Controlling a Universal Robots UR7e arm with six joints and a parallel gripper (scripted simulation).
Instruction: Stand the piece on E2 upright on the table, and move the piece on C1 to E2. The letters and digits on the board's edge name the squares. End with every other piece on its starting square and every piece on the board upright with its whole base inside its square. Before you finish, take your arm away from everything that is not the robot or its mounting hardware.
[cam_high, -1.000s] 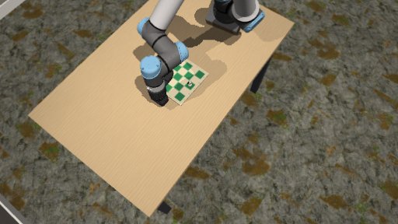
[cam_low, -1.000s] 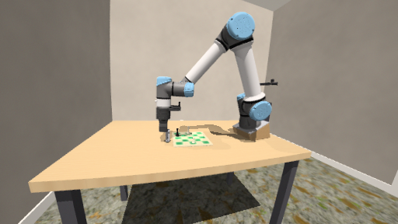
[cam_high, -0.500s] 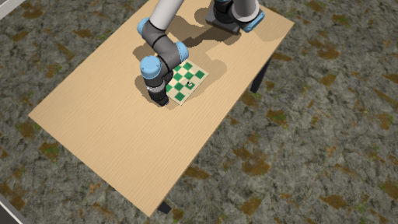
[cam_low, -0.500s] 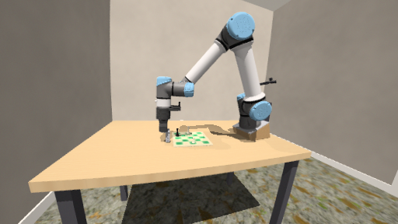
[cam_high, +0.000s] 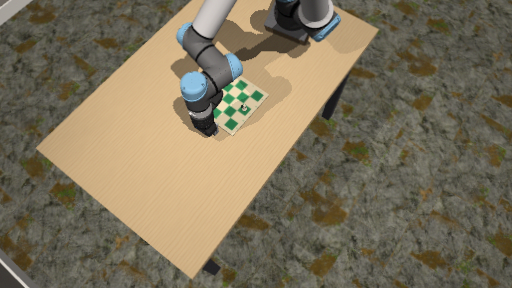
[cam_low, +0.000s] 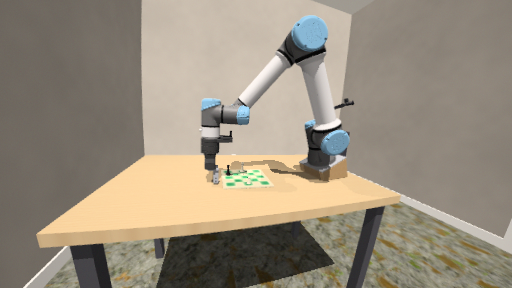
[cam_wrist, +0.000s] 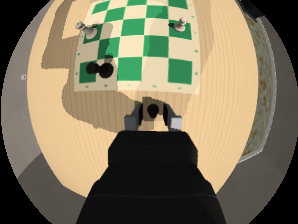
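The small black piece is 1 cm below my hand. Also, from my hand: chessboard: 14 cm behind, 4 cm to the right, 2 cm below; then small pale piece: 14 cm behind, 3 cm to the left.
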